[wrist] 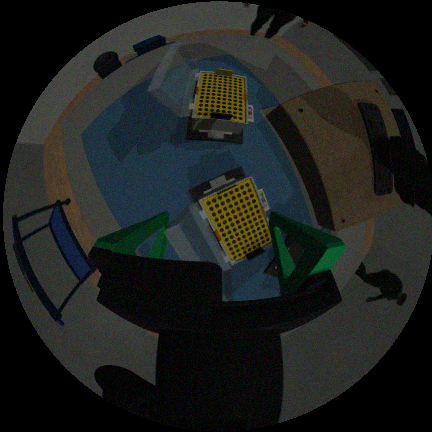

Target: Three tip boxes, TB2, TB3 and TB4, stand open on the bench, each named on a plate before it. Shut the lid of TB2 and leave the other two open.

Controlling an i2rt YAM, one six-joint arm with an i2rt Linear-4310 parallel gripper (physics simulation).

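Pixels of known places: gripper, fingertip midpoint: (218, 216); arm's base, link origin: (379, 149).
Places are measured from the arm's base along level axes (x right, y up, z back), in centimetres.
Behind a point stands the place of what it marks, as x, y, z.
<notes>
One tip box (220, 96) {14.0, -13.6, -27.2} with a yellow, holed rack stands at the upper middle; its clear lid (172, 75) {17.4, -8.5, -33.9} stands open on the left. A second tip box (237, 220) {-6.2, -13.6, -31.8} stands turned at an angle, lower down; its clear lid (192, 240) {-4.7, -8.7, -38.4} lies open at its lower left. Dark plates with pale labels, one by the upper box (216, 135) {8.0, -17.5, -29.5} and one by the lower box (219, 182) {-0.2, -17.7, -31.8}, are too dim to read. A dark piece (272, 267) {-22.6, -18.5, -26.1} shows by the right finger, possibly part of a third box. My gripper (218, 216) {-2.4, -5.7, -34.8} is open, its green fingers apart on either side of the lower box.
A blue mat (145, 170) {7.1, -19.3, -43.5} lies under the boxes. A brown wooden block (330, 155) {-0.5, -10.1, -10.9} with a black bar (376, 150) {-0.2, -0.4, -3.9} stands at the right. A blue-framed rack (70, 240) is at the left. A black round object (107, 64) and a blue box (150, 44) are at the upper left.
</notes>
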